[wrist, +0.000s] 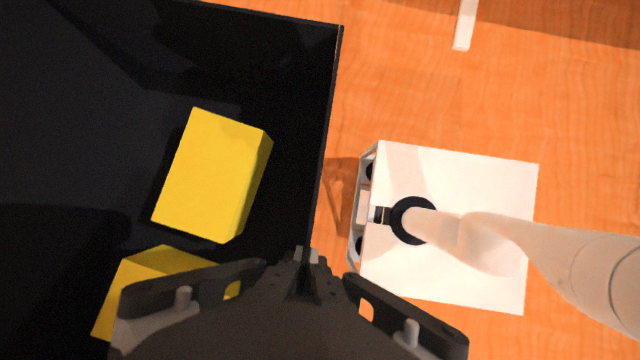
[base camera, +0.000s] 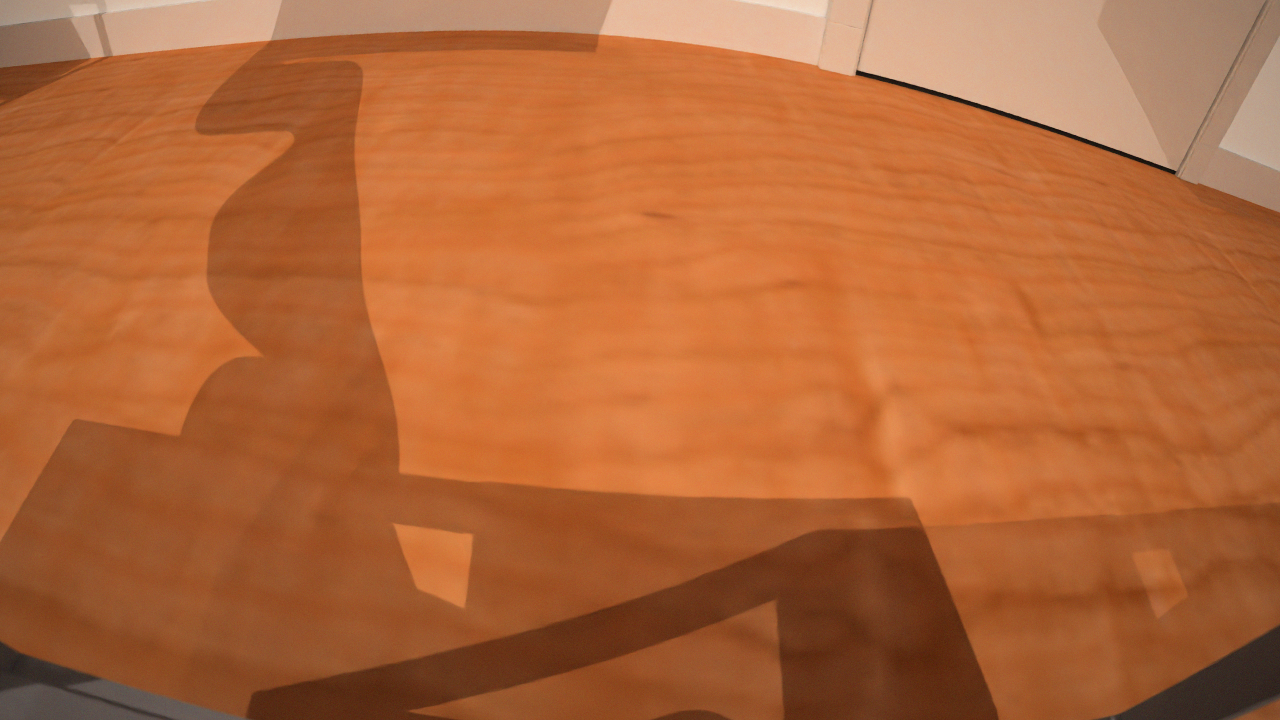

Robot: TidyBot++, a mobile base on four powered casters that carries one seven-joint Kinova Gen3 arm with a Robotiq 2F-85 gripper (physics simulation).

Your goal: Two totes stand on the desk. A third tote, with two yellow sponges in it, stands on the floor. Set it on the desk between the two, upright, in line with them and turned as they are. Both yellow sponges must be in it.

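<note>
The black tote (wrist: 327, 125) fills the left of the wrist view, seen from above, and its far left part is cut off. One yellow sponge (wrist: 212, 175) lies in it near the right wall. A second yellow sponge (wrist: 137, 269) lies below the first, partly hidden by the gripper. My gripper (wrist: 305, 259) is shut on the tote's right wall at the rim. The tote moves with the gripper, held high above the floor beside the robot's base. The desk and the two other totes do not show in either view.
The white-topped mobile base (wrist: 475, 185) stands on the wooden floor (base camera: 626, 358) right of the tote, with the pale arm (wrist: 555, 265) rising from it. A white bar (wrist: 466, 25) shows at the top. In the base view, a door (base camera: 1029, 71) and wall stand beyond the shadowed floor.
</note>
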